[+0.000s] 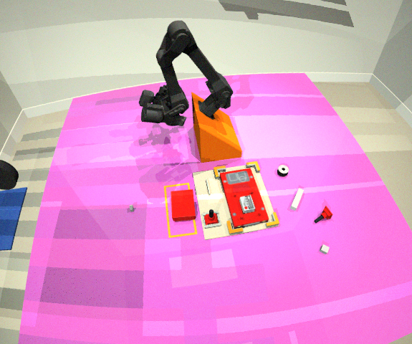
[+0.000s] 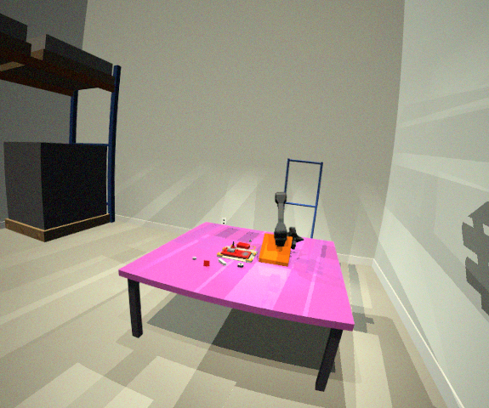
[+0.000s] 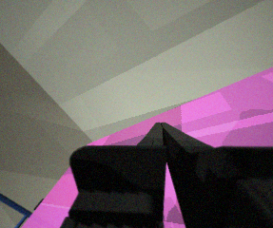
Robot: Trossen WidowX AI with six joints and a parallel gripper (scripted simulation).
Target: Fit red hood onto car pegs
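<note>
Now: gripper tip 46 cm short of the red hood, 11 cm above it and 7 cm to the right of it. The rest, counted from my gripper tip: grey engine block (48 cm ahead, 27 cm to the left, 10 cm below); then white bar (47 cm ahead, 44 cm to the left, 12 cm below).
</note>
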